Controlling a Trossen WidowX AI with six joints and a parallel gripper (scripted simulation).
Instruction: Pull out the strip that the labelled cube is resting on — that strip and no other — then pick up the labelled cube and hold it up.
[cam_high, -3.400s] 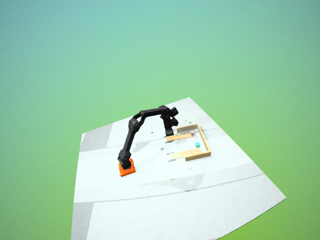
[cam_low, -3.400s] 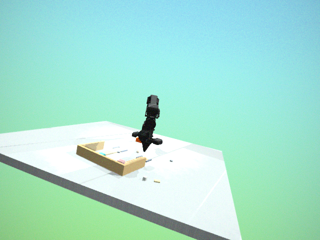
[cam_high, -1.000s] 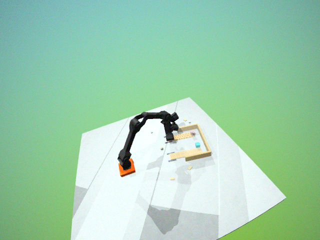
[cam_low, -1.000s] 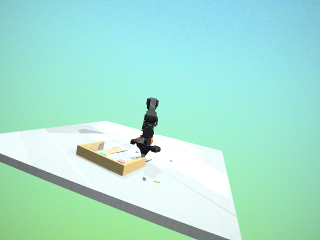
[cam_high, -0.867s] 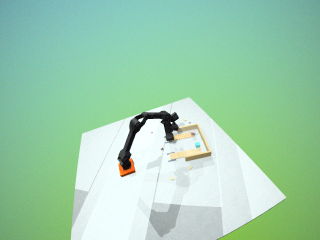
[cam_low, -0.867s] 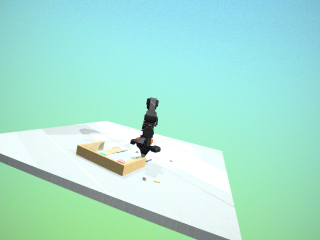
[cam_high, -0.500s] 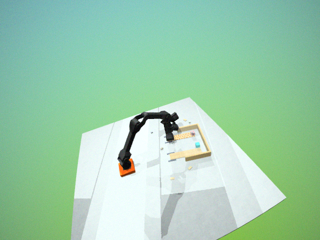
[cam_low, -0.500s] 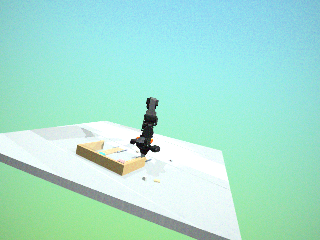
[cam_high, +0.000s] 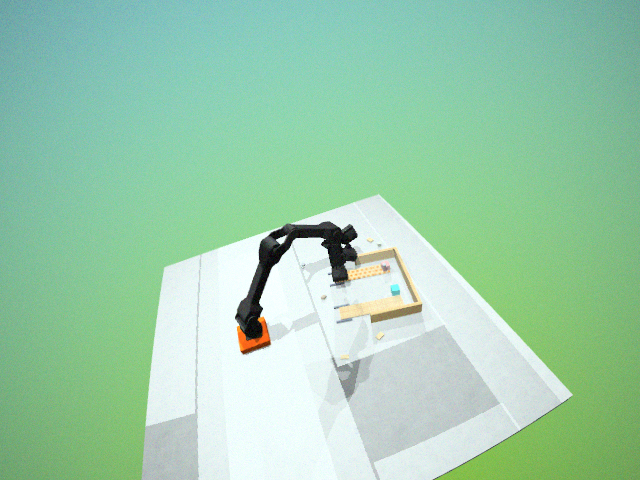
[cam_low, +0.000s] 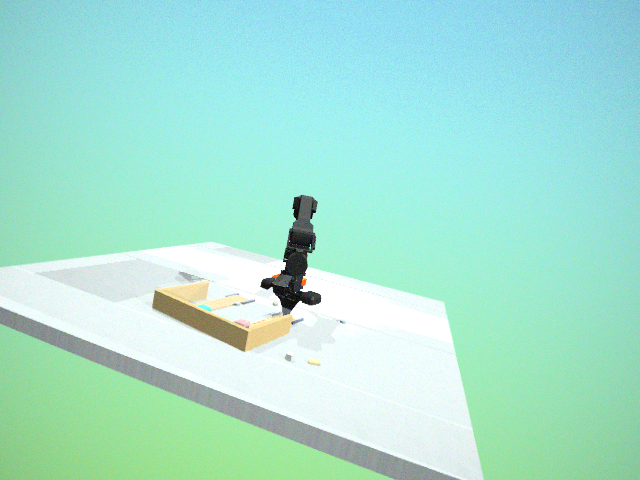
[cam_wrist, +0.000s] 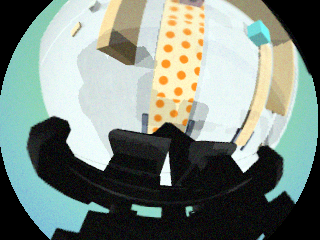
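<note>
The orange dotted strip lies 9 cm ahead of my gripper tip and 1 cm to the right of it. Round my gripper tip: pink labelled cube: 20 cm ahead, 2 cm to the right, 2 cm above.
</note>
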